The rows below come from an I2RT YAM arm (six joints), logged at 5 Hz.
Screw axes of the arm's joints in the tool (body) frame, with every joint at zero. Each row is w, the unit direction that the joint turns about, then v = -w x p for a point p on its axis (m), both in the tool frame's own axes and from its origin. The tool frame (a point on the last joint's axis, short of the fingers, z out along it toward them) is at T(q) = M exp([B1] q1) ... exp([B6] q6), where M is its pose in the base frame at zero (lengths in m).
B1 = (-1, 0, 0, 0, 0.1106, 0)
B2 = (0, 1, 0, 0.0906, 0, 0.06)
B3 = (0, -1, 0, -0.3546, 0, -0.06)
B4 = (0, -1, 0, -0.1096, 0, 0)
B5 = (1, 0, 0, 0, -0.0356, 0)
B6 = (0, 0, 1, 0, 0, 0)
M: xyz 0.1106 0 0.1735 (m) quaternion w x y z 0.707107 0 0.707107 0
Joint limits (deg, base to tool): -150..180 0..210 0..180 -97..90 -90..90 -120..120
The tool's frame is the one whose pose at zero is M.
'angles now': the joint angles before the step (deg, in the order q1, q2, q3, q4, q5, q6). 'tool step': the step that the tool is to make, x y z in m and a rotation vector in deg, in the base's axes. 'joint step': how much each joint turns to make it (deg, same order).
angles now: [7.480, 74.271, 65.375, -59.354, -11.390, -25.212]
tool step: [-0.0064, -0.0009, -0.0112, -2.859, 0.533, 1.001]
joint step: [0.336, -1.125, -3.102, 0.776, 2.337, -1.643]
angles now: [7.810, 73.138, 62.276, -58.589, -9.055, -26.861]
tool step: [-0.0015, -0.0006, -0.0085, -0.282, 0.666, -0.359]
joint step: [-0.054, -0.152, -1.933, 1.117, 0.283, 0.224]
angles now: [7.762, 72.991, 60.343, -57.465, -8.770, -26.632]
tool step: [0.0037, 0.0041, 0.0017, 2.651, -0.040, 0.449]
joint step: [0.502, 0.759, 0.776, 0.560, -2.441, 0.967]
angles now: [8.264, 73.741, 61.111, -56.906, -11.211, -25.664]
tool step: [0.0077, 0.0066, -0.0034, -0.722, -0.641, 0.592]
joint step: [1.419, 1.715, 0.398, 1.929, 1.053, 0.493]
